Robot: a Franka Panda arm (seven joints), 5 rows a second.
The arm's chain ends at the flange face. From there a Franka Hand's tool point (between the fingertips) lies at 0.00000 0.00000 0.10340 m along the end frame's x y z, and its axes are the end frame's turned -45 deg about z.
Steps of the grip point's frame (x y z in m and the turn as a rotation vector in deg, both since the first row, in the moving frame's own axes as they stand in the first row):
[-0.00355, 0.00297, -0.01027, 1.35, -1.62, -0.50]
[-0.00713, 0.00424, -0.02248, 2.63, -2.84, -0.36]
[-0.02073, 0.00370, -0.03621, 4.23, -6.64, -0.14]
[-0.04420, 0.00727, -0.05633, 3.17, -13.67, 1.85]
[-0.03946, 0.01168, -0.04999, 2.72, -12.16, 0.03]
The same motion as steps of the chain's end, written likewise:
[0.00338, 0.00425, -0.01020, -0.19, -2.10, -0.50]
[0.00493, 0.00775, -0.02224, -0.15, -3.87, -0.36]
[0.00178, 0.01419, -0.03524, -1.70, -7.69, -0.14]
[-0.00463, 0.02348, -0.05324, -7.42, -11.91, 1.85]
[-0.00080, 0.02421, -0.04755, -6.68, -10.52, 0.03]

